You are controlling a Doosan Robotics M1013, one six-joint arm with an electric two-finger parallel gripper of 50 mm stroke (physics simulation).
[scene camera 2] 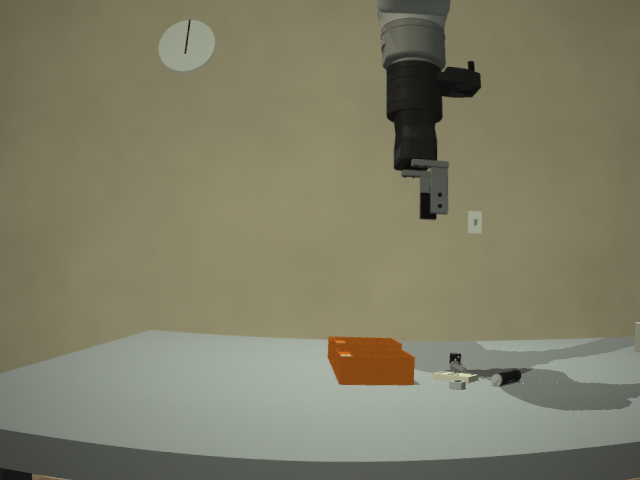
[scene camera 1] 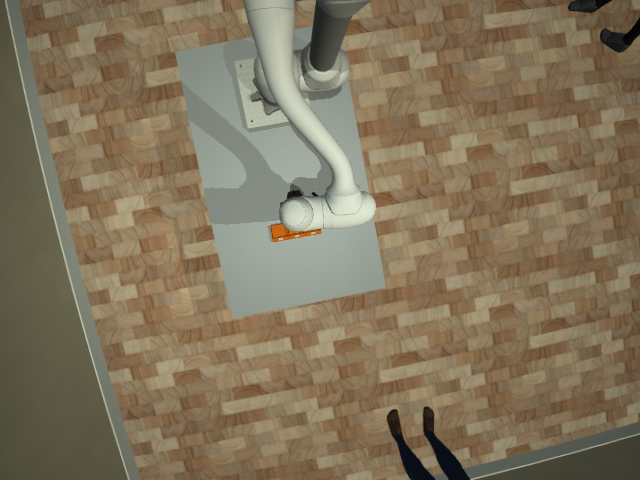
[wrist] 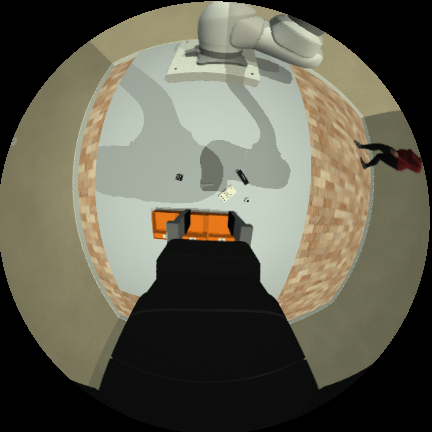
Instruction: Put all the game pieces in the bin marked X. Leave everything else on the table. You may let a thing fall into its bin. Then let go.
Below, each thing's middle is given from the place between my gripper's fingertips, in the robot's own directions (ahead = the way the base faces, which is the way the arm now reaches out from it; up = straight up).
Labels:
My gripper is now 180 mm above the orange three-part bin [scene camera 2: 355,360], 70 mm short of it and 60 mm to the left of it.

